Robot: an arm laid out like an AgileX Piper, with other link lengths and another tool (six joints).
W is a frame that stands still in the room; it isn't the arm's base.
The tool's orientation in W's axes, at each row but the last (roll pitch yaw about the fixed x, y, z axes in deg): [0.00, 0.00, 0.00]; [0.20, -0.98, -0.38]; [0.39, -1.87, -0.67]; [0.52, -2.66, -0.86]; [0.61, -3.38, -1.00]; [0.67, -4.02, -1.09]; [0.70, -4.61, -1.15]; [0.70, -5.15, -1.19]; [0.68, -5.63, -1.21]
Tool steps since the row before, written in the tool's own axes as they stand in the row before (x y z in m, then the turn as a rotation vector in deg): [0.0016, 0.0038, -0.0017, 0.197, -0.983, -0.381]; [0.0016, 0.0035, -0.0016, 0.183, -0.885, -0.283]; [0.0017, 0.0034, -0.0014, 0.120, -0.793, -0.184]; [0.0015, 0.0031, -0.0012, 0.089, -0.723, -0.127]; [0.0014, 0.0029, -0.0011, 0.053, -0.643, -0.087]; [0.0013, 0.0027, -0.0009, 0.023, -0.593, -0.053]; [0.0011, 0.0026, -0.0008, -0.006, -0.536, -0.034]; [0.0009, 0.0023, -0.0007, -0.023, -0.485, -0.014]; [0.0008, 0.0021, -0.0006, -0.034, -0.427, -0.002]
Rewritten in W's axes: [0.0016, 0.0038, -0.0017, 0.197, -0.983, -0.381]; [0.0017, 0.0035, -0.0016, 0.182, -0.885, -0.283]; [0.0018, 0.0034, -0.0013, 0.117, -0.793, -0.185]; [0.0016, 0.0031, -0.0011, 0.084, -0.723, -0.129]; [0.0015, 0.0029, -0.0010, 0.047, -0.643, -0.091]; [0.0014, 0.0027, -0.0008, 0.016, -0.593, -0.058]; [0.0012, 0.0026, -0.0007, -0.013, -0.535, -0.041]; [0.0010, 0.0023, -0.0006, -0.031, -0.484, -0.022]; [0.0009, 0.0021, -0.0005, -0.042, -0.426, -0.010]
